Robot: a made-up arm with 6 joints. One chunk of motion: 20 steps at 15 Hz.
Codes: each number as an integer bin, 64 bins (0 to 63) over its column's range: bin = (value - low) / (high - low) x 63, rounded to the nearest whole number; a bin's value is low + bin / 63 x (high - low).
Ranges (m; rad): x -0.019..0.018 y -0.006..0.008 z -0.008..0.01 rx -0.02..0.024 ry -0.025..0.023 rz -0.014..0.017
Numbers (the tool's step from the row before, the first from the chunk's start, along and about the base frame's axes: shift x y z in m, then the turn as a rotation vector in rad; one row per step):
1: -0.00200 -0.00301 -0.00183 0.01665 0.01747 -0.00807
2: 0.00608 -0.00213 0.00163 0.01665 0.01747 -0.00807
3: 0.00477 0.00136 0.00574 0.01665 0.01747 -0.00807
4: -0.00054 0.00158 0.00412 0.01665 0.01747 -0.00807
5: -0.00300 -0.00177 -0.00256 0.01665 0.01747 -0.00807
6: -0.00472 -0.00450 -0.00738 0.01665 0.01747 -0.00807
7: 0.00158 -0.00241 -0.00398 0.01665 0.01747 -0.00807
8: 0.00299 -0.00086 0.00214 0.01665 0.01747 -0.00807
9: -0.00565 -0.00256 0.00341 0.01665 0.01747 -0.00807
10: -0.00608 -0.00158 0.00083 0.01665 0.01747 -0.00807
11: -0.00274 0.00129 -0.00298 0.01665 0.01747 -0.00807
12: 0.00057 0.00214 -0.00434 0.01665 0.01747 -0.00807
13: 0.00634 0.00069 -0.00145 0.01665 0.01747 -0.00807
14: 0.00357 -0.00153 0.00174 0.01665 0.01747 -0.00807
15: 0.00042 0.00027 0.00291 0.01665 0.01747 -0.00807
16: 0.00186 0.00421 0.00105 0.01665 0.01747 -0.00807
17: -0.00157 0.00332 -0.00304 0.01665 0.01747 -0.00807
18: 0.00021 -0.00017 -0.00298 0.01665 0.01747 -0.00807
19: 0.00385 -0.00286 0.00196 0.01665 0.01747 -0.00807
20: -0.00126 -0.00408 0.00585 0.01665 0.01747 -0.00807
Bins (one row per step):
1: 29 13 22 52 56 12
2: 43 17 34 52 56 12
3: 40 33 48 52 56 12
4: 31 34 42 52 56 12
5: 27 19 19 52 56 12
6: 24 7 2 52 56 12
7: 35 16 14 52 56 12
8: 37 23 35 52 56 12
9: 23 15 40 52 56 12
10: 22 20 31 52 56 12
11: 28 33 18 52 56 12
12: 33 37 13 52 56 12
13: 43 30 23 52 56 12
14: 38 20 34 52 56 12
15: 33 28 38 52 56 12
16: 36 46 32 52 56 12
17: 30 42 17 52 56 12
18: 33 26 18 52 56 12
19: 39 14 35 52 56 12
20: 30 9 48 52 56 12

